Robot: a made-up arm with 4 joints.
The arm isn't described. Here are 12 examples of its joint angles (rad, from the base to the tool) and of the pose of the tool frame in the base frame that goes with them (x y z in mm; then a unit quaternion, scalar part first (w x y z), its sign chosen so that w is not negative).
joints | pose
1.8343 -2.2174 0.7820 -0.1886 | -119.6 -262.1 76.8 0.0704 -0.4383 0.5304 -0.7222
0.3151 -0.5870 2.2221 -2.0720 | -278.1 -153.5 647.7 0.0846 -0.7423 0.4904 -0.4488
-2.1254 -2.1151 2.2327 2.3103 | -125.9 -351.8 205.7 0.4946 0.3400 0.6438 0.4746
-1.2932 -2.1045 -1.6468 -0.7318 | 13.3 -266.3 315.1 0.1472 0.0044 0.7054 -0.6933
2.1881 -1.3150 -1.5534 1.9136 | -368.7 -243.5 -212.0 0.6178 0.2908 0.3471 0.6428
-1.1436 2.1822 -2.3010 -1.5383 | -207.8 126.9 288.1 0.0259 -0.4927 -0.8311 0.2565
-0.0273 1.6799 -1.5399 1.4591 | -125.3 49.9 -106.1 0.7036 -0.0984 -0.0574 -0.7014
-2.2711 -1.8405 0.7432 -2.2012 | 144.2 -525.0 159.7 0.5740 -0.2847 -0.2690 -0.7190
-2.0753 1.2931 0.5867 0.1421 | 63.7 20.9 295.7 0.1847 -0.1377 0.7616 0.6057
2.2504 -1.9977 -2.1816 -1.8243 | 85.8 -451.7 61.6 0.5537 0.4810 -0.5587 -0.3871
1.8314 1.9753 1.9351 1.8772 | -70.1 179.1 169.7 0.2966 -0.3029 0.6944 -0.5815
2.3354 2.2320 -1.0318 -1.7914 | 174.8 151.6 266.1 0.5712 0.6945 0.1271 0.4187
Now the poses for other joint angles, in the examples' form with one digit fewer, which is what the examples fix.
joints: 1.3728 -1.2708 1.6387 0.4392
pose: -178 -151 140 0.296 -0.213 -0.635 0.682
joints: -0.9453 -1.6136 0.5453 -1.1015
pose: 216 -334 348 0.649 0.521 -0.246 -0.497
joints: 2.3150 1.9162 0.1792 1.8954
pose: 290 123 -11 0.575 0.371 -0.048 -0.727
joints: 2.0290 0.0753 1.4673 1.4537
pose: -198 -168 -35 0.719 -0.655 -0.186 -0.141
